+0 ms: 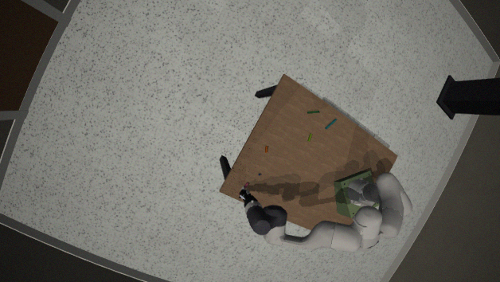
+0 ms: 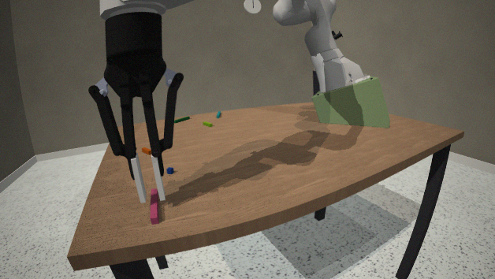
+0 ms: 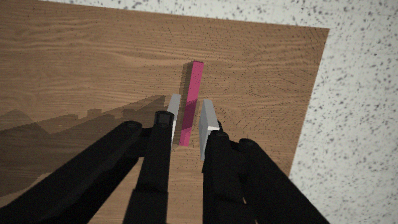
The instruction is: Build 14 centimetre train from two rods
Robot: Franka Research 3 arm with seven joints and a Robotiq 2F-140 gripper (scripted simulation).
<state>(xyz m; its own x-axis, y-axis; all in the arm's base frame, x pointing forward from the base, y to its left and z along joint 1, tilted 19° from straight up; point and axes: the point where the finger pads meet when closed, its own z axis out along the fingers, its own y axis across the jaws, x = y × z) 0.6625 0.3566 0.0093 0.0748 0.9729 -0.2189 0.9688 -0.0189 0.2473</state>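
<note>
The pink rod lies 5 cm below my hand. Round my hand: lime rod: 21 cm behind, 48 cm to the right, 5 cm below; then orange rod: 1 cm ahead, 28 cm to the right, 5 cm below; then blue rod: 4 cm behind, 12 cm to the right, 5 cm below.
</note>
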